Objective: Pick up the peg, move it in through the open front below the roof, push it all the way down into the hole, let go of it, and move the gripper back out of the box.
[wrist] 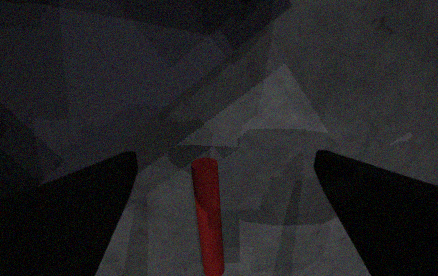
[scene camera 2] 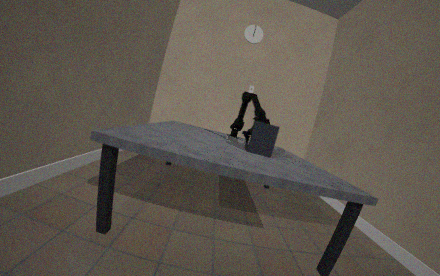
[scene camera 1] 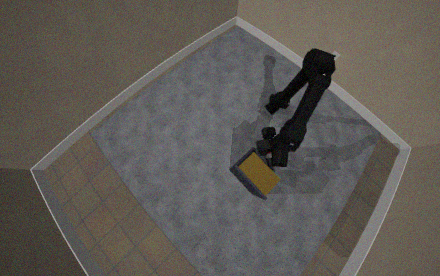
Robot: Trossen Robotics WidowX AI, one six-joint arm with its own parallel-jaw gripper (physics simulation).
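Note:
The red peg lies on the table between my fingertips in the wrist view, closer to the left finger, with its near end at the bottom edge of the view. My gripper is wide open and empty, low over the table beside the box. The grey box stands upright; its yellow roof shows from above, and part of its dark body fills the upper left of the wrist view. The hole is hidden.
The grey table carries the arm and the box. The arm's upper links bend high above the table behind the gripper. Shadows of the arm and box darken the table around the peg.

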